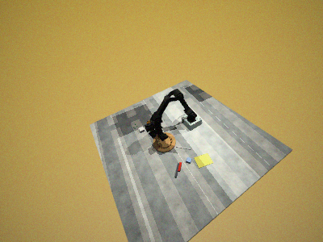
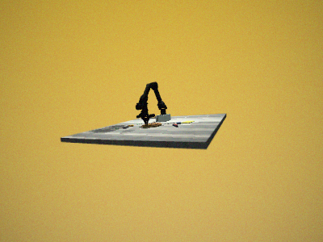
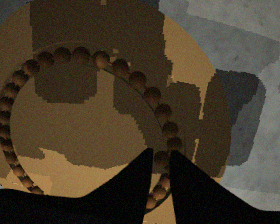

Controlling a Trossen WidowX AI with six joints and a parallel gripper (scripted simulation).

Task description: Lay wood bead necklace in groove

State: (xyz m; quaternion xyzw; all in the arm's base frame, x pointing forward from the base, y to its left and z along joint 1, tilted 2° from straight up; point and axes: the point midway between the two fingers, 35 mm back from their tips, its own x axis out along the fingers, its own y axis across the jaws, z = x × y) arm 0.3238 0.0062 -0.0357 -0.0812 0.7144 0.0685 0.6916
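The round bead board lies 20 mm behind my gripper tip, 50 mm to the left of it and 10 mm below it. Round my gripper tip: thin grey stick (140 mm behind, 180 mm to the left, 10 mm below); red-handled tool (20 mm behind, 320 mm to the left, 10 mm below); grey piece (120 mm ahead, 170 mm to the right).
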